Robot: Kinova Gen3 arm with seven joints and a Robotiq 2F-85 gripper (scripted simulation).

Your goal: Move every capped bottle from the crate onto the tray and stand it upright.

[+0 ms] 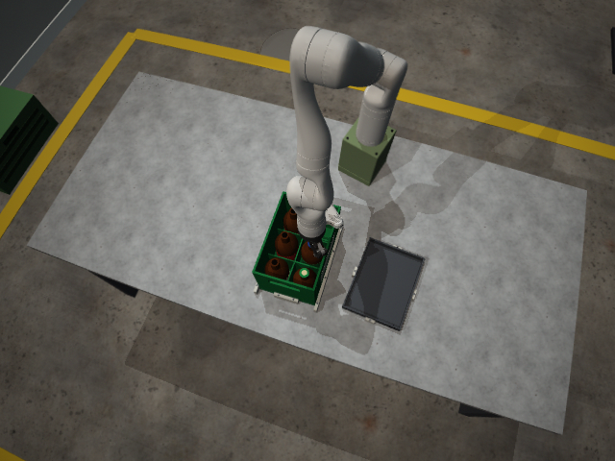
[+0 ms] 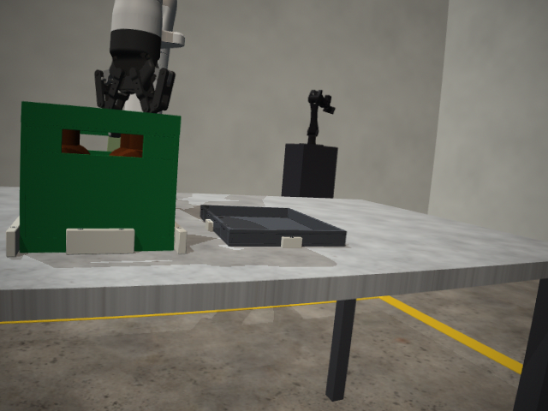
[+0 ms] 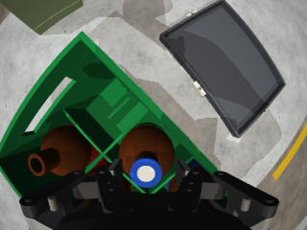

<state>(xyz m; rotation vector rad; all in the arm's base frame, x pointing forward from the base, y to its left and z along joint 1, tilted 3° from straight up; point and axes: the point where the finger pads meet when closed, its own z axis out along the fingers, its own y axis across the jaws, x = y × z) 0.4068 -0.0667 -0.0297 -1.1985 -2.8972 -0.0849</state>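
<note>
My gripper is now 8 cm above the crate and 4 cm to the left of it. Round my hand: tray: 24 cm to the left, 15 cm below.
</note>
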